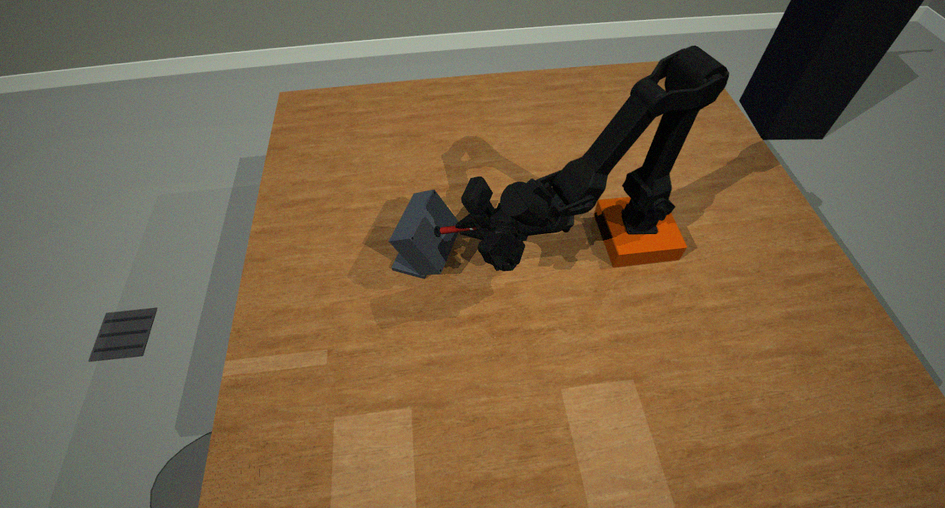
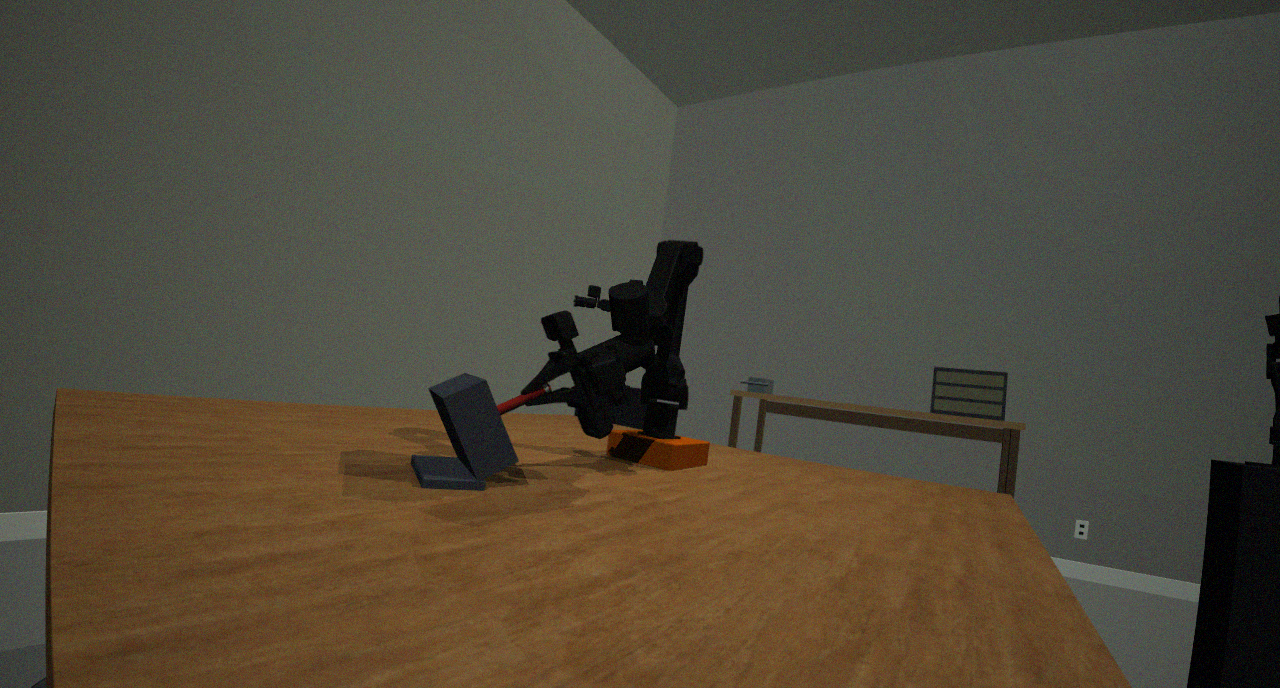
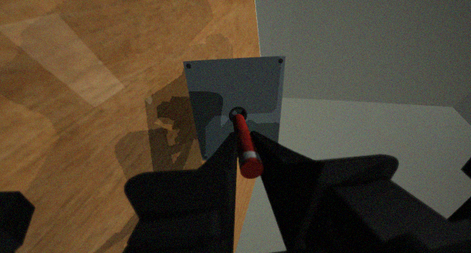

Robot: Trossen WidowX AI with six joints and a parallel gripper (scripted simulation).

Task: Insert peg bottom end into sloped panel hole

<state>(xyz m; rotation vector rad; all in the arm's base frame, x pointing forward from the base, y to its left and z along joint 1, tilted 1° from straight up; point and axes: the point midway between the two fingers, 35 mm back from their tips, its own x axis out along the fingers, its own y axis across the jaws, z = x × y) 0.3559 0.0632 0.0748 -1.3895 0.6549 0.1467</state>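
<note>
My gripper tip is 60 mm short of the sloped panel, 20 mm to the left of it and 40 mm above it. Also, from my gripper tip: panel foot 90 mm ahead, 30 mm to the right, 100 mm below; then red peg 10 mm behind, 10 mm above.
</note>
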